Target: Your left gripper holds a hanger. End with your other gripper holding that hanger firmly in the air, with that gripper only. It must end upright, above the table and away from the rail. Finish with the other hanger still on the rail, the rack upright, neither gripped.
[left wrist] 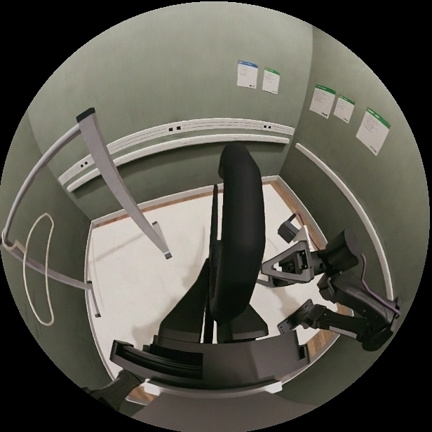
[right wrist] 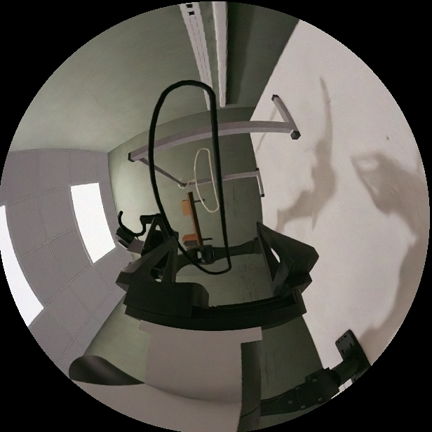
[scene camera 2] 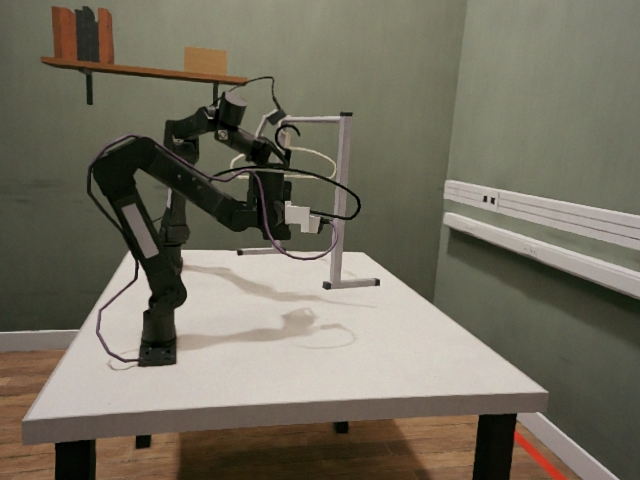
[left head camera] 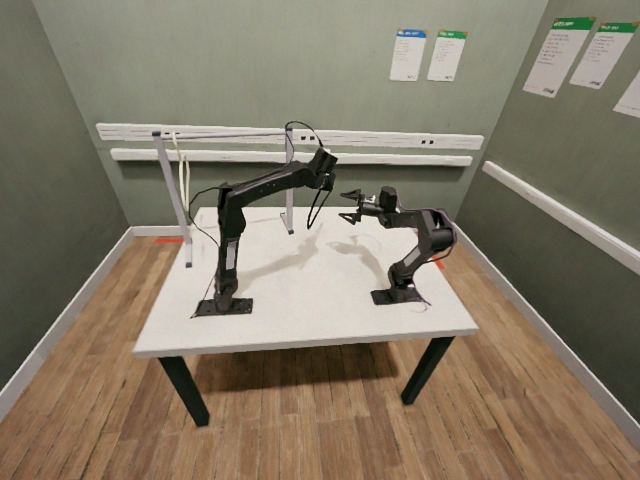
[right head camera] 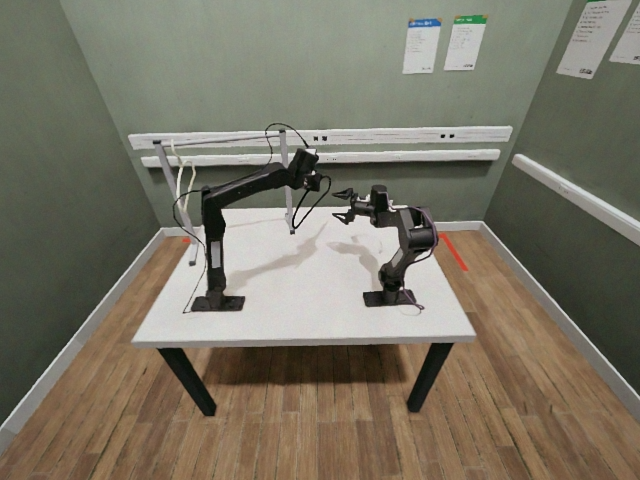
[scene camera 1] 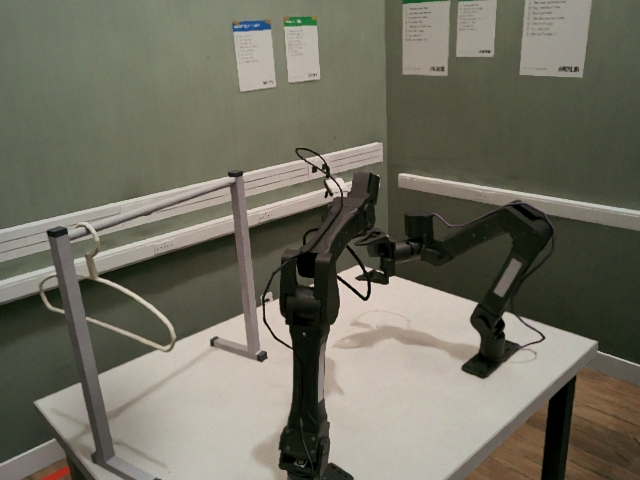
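Pixels of known places: left gripper, fingertip midpoint: (scene camera 2: 288,166) (right head camera: 315,180); right gripper, fingertip midpoint: (left head camera: 339,204) (right head camera: 332,204) (scene camera 1: 355,262); left arm's base, origin of the base link: (left head camera: 225,307) (right head camera: 218,304); right arm's base, origin of the base link: (scene camera 2: 158,346) (left head camera: 395,296) (right head camera: 389,298) (scene camera 1: 491,358).
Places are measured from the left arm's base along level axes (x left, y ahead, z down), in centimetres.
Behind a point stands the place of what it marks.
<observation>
My left gripper (right head camera: 311,182) @(x -38.9, y 31.4, z -37.2 cm) (left wrist: 213,261) is shut on the black hanger (left head camera: 309,225) @(x -31.7, y 14.5, z -26.9 cm) (right head camera: 294,226) @(x -31.2, y 11.2, z -28.7 cm) (scene camera 1: 367,296) @(x -30.6, y 11.5, z -28.1 cm) (scene camera 2: 358,204) @(x -45.7, y 49.0, z -28.6 cm) (left wrist: 243,225) (right wrist: 215,130), which hangs upright in the air, its hook up, clear of the rail. My right gripper (left head camera: 342,205) @(x -45.5, y 29.4, z -27.2 cm) (right head camera: 334,205) @(x -45.5, y 29.4, z -27.2 cm) (scene camera 1: 359,260) @(x -45.5, y 29.4, z -27.2 cm) (right wrist: 214,233) is open, pointing at the hanger from the right. A small gap shows between them in the left head view; in the right wrist view part of the loop shows between the open fingers. The cream hanger (scene camera 1: 172,330) @(x 12.2, y 19.1, z -34.3 cm) (left wrist: 48,270) hangs on the rail of the upright rack (left head camera: 173,198) @(x 22.8, y 36.2, z -26.3 cm) (scene camera 1: 245,258) @(x -24.3, y 48.1, z -29.9 cm) (scene camera 2: 337,248) @(x -26.3, y 49.3, z -12.7 cm).
The rack's near post (right wrist: 235,127) stands behind and left of the held hanger. Both arms are mounted near the front edge of the white table (left head camera: 305,330) @(x -29.2, y -11.8, z 0.0 cm) (scene camera 2: 310,377) @(x -84.6, y 30.5, z 0.0 cm). Cables loop around both arms. A wall shelf (scene camera 2: 144,71) shows behind in scene camera 2.
</observation>
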